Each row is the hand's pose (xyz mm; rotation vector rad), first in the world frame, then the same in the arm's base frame.
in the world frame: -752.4 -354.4 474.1 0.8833 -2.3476 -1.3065
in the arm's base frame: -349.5 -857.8 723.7 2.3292 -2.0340 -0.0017
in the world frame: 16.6 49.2 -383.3 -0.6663 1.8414 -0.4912
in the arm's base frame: 365.4 61.1 357.7 -1.2087 0.4633 -0.4296
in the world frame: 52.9 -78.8 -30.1 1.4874 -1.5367 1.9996
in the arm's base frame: 148.9 -5.6 659.5 -0.7953 0.2778 -2.3146
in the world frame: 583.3 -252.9 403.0 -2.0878 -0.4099 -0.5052
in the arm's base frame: 25.5 302.1 1283.4 -1.6291 -2.0128 -0.8141
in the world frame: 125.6 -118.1 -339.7 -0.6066 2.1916 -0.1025
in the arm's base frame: 443.0 53.1 546.6 -1.4021 0.8762 -0.2751
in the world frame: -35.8 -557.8 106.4 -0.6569 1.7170 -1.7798
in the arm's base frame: 251.2 -358.8 1007.0 -0.5169 0.3190 -1.3656
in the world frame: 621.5 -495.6 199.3 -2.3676 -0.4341 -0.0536
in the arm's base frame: 324.5 210.2 1346.7 -2.1412 -2.0757 -0.6808
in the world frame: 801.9 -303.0 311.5 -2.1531 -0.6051 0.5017
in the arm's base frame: 185.8 459.7 1373.7 2.2334 2.1227 -0.0346
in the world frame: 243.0 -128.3 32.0 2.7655 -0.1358 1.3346
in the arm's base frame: 174.8 118.3 822.0 -1.6421 -1.3026 -2.3222
